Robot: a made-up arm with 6 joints. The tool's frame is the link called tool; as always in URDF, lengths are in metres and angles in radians.
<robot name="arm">
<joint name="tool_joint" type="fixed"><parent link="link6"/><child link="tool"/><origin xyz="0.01 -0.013 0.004" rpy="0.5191 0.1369 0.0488"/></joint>
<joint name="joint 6" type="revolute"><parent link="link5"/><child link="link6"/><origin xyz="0.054 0.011 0.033" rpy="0 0 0"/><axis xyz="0.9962 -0.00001 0.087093"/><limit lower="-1.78" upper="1.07"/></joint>
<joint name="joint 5" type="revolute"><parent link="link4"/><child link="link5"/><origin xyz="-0.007 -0.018 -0.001" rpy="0 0 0"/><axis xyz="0.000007 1 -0.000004"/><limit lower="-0.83" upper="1.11"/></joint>
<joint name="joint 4" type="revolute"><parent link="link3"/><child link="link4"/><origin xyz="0.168 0.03 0.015" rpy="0 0 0"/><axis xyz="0.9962 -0.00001 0.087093"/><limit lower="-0.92" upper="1.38"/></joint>
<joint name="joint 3" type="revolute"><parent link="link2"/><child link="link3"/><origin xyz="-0.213 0.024 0.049" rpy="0 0 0"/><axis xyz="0.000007 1 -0.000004"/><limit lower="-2.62" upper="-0.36"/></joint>
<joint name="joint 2" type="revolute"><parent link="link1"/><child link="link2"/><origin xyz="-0.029 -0.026 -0.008" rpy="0 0 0"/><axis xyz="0.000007 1 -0.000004"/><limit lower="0.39" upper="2.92"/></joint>
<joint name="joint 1" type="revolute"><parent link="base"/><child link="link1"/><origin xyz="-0.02 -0.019 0.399" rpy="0 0 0"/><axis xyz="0 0 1"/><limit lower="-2.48" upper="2.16"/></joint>
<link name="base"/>
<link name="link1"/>
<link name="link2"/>
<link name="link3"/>
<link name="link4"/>
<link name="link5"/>
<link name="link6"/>
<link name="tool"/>
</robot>
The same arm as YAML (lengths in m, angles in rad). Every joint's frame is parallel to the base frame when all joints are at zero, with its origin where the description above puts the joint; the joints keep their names.
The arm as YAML. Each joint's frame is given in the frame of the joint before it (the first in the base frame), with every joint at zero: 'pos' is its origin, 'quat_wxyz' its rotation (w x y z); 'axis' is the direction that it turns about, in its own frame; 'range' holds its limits. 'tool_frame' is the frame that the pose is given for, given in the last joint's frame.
length_unit: m
angle_unit: rad
joints:
  - joint: joint 1
    pos: [-0.02, -0.019, 0.399]
    quat_wxyz: [1.0, 0.0, 0.0, 0.0]
    axis: "+z"
    range: [-2.48, 2.16]
  - joint: joint 2
    pos: [-0.029, -0.026, -0.008]
    quat_wxyz: [1.0, 0.0, 0.0, 0.0]
    axis: "+y"
    range: [0.39, 2.92]
  - joint: joint 3
    pos: [-0.213, 0.024, 0.049]
    quat_wxyz: [1.0, 0.0, 0.0, 0.0]
    axis: "+y"
    range: [-2.62, -0.36]
  - joint: joint 4
    pos: [0.168, 0.03, 0.015]
    quat_wxyz: [1.0, 0.0, 0.0, 0.0]
    axis: [0.9962, 0.0, 0.0871]
    range: [-0.92, 1.38]
  - joint: joint 5
    pos: [-0.007, -0.018, -0.001]
    quat_wxyz: [1.0, 0.0, 0.0, 0.0]
    axis: "+y"
    range: [-0.83, 1.11]
  - joint: joint 6
    pos: [0.054, 0.011, 0.033]
    quat_wxyz: [1.0, 0.0, 0.0, 0.0]
    axis: [0.9962, 0.0, 0.0871]
    range: [-1.78, 1.07]
tool_frame:
  pos: [0.01, -0.013, 0.004]
  quat_wxyz: [0.964383, 0.254356, 0.072333, 0.005977]

